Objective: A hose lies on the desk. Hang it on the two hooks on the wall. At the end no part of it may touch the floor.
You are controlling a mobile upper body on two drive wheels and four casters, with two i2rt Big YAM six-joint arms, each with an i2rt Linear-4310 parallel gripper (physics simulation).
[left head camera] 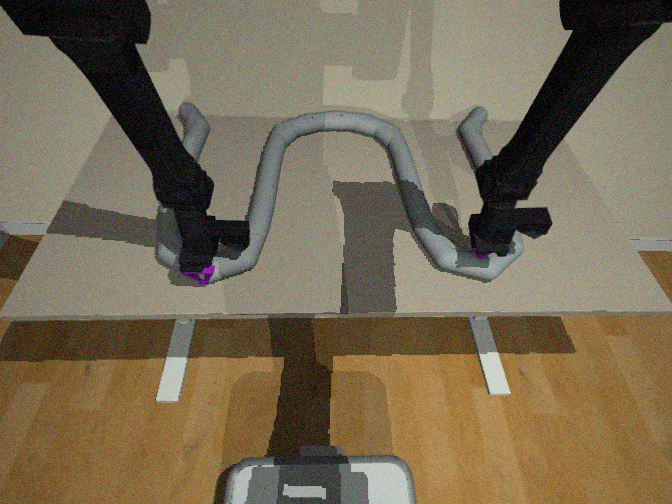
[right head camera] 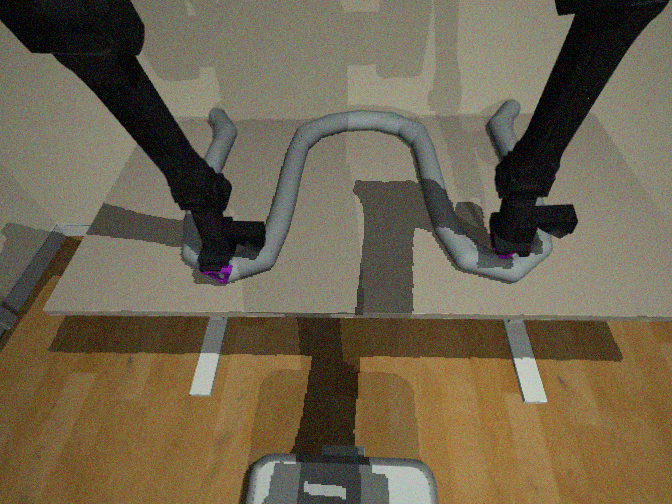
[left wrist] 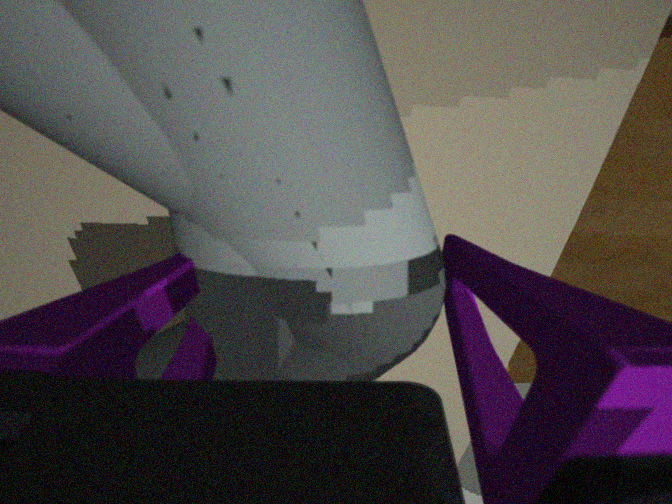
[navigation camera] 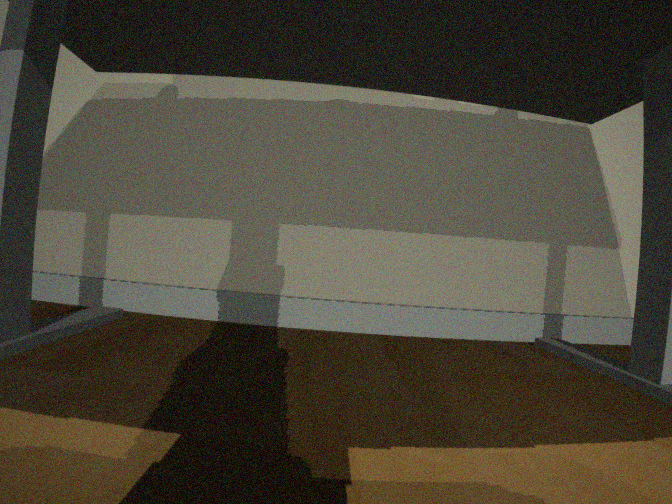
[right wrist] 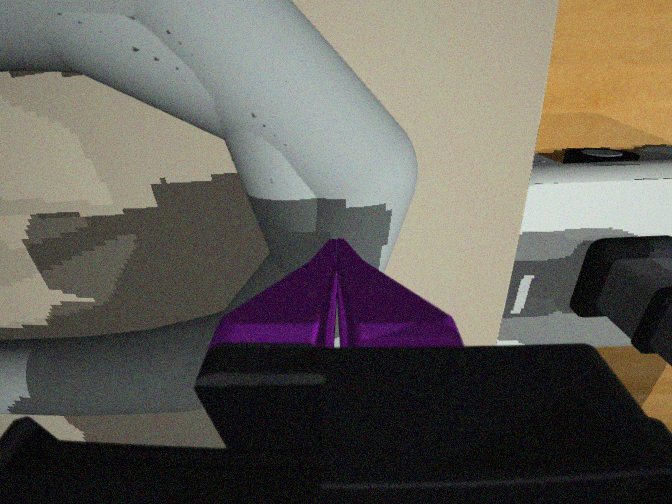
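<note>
A thick grey hose (left head camera: 336, 123) lies in a wavy line on the beige desk (left head camera: 325, 227). It also shows in the right head view (right head camera: 358, 123). My left gripper (left head camera: 198, 272) is shut on the hose's near left bend; the left wrist view shows the purple fingers (left wrist: 320, 292) on either side of the hose (left wrist: 260, 162). My right gripper (left head camera: 480, 252) is shut and empty, with its tips on top of the near right bend (left head camera: 477, 265). In the right wrist view the purple fingers (right wrist: 336, 295) meet against the hose (right wrist: 303, 135). No hooks are in view.
The desk's front edge (left head camera: 325, 314) runs across the head views, with white desk feet (left head camera: 174, 368) (left head camera: 491, 363) on the wooden floor. My own base (left head camera: 317, 480) stands below. The navigation view shows the desk's underside and the wall (navigation camera: 336, 217).
</note>
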